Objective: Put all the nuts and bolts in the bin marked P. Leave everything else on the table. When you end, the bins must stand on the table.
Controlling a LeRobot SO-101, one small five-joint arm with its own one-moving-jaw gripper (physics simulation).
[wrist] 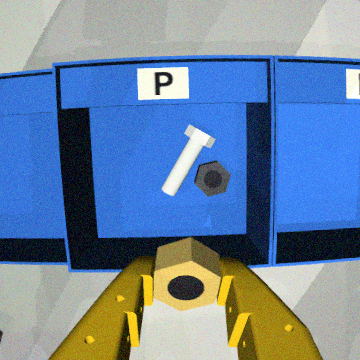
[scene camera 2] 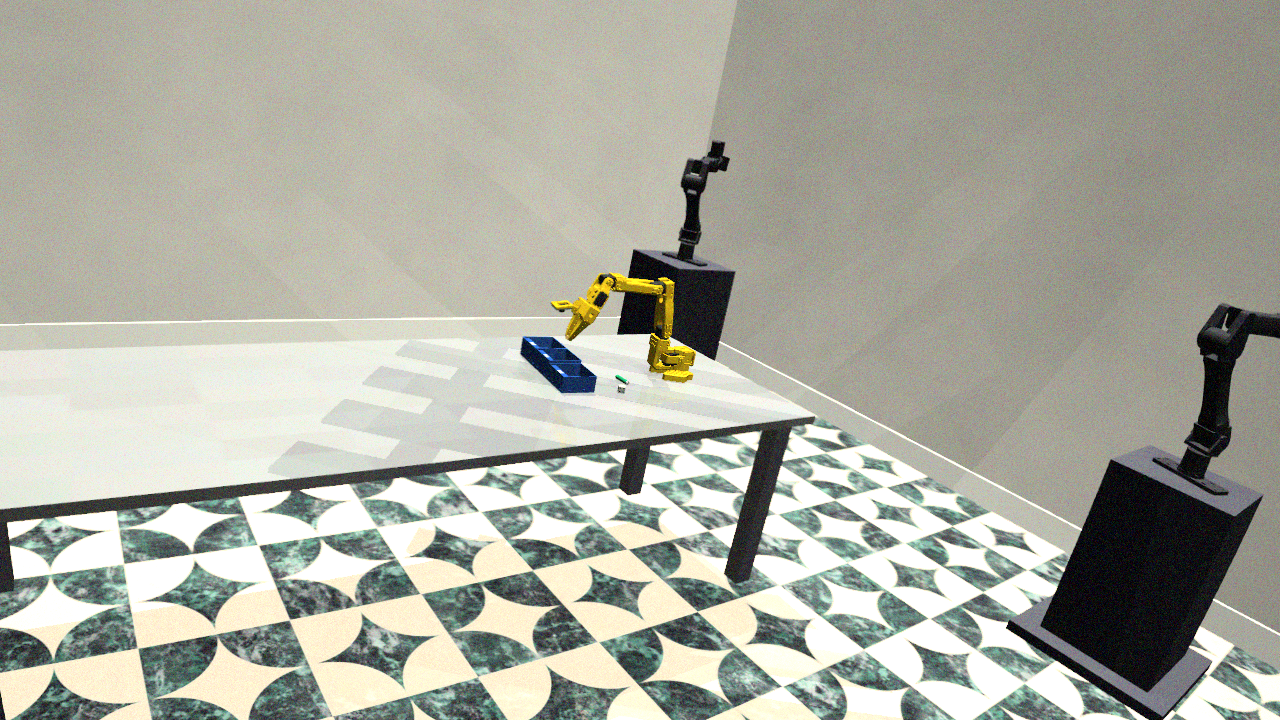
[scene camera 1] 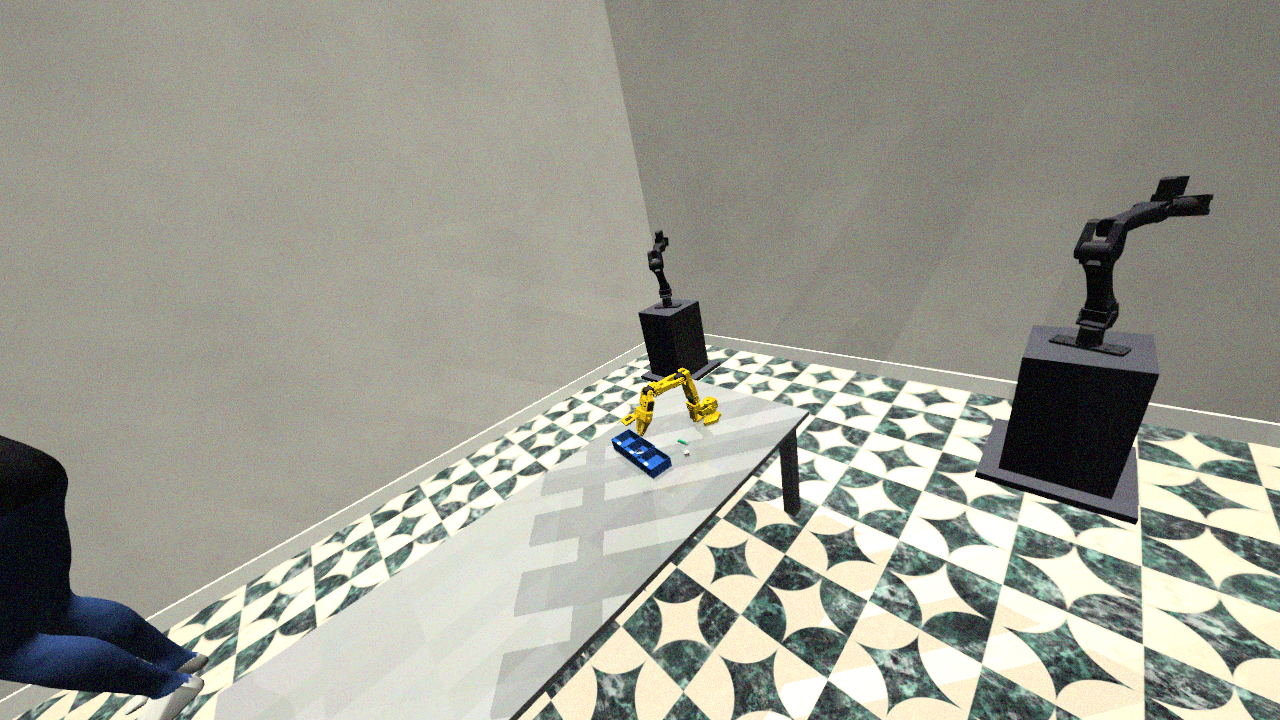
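Seen in the pictures: hand, tool point: (wrist: 154, 274) (scene camera 2: 570, 338) (scene camera 1: 641, 434); arm's base, link origin: (scene camera 2: 663, 375) (scene camera 1: 703, 420).
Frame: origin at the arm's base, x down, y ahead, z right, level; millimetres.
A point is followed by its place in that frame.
My gripper (wrist: 186, 285) @[x -87, y 270, z 53 mm] (scene camera 2: 570, 337) (scene camera 1: 640, 432) @[x -87, y 270, z 53 mm] is shut on a brass-coloured hex nut (wrist: 186, 274) @[x -90, y 270, z 61 mm], with a jaw on each side of it. In the wrist view the nut shows over the near wall of the bin marked P (wrist: 162, 61) @[x -44, y 332, z 62 mm]. Inside that bin lie a white bolt (wrist: 182, 162) @[x -16, y 291, z 64 mm], aslant, and a dark grey hex nut (wrist: 212, 178) @[x -16, y 281, z 78 mm] beside it. In the scene views the gripper is above the blue row of bins (scene camera 1: 657, 471) @[x -16, y 326, z -65 mm] (scene camera 2: 578, 384) @[x -20, y 309, z -68 mm], which stands on the table; the held nut is too small to make out there.
A green cylinder (scene camera 1: 682, 441) @[x -10, y 153, z -24 mm] (scene camera 2: 622, 379) @[x -8, y 154, z -27 mm] and a small whitish die (scene camera 1: 686, 453) @[x -13, y 200, z -86 mm] (scene camera 2: 621, 389) @[x -9, y 200, z -87 mm] lie on the table (scene camera 1: 429, 608) @[x 0, y 1052, z 95 mm] (scene camera 2: 179, 420) @[x 0, y 1134, z -66 mm] between the bins and the arm's base. Bins adjoin P on both sides. Two black arms stand on pedestals (scene camera 1: 1078, 420) (scene camera 1: 673, 344) beyond the table.
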